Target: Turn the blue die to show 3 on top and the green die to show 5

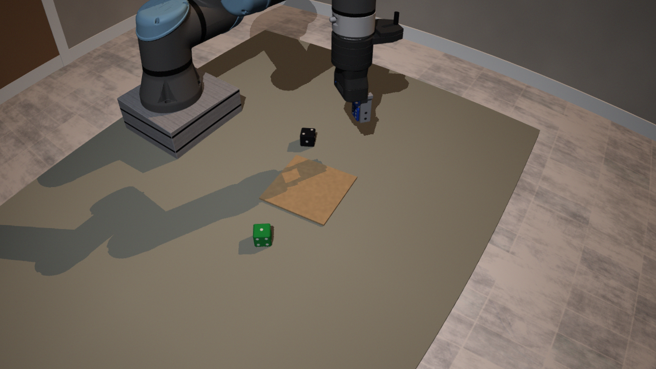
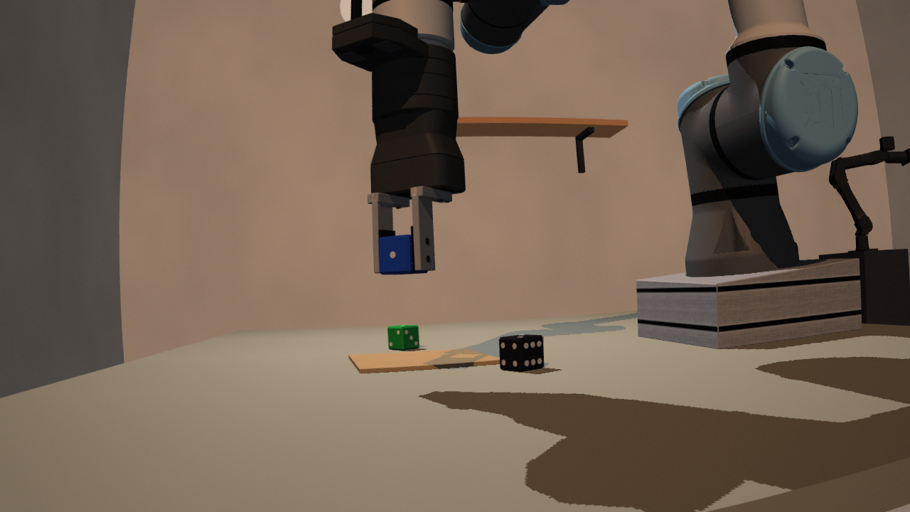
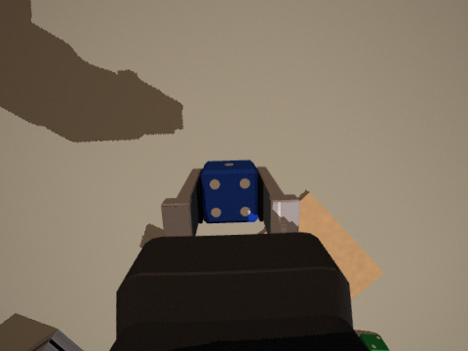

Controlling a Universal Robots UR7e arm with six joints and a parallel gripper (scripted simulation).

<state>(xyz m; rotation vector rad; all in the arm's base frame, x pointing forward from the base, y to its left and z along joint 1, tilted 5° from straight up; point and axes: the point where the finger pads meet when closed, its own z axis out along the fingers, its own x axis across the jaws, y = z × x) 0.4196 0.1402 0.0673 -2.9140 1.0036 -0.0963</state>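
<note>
Now: the black die 10 cm behind my hand, 4 cm to the right of it and 9 cm below it. From my hand the other things lie so: green die 2 cm behind, 30 cm to the right, 9 cm below; then brown mat 2 cm behind, 15 cm to the right, 11 cm below; then blue die right at my hand.
</note>
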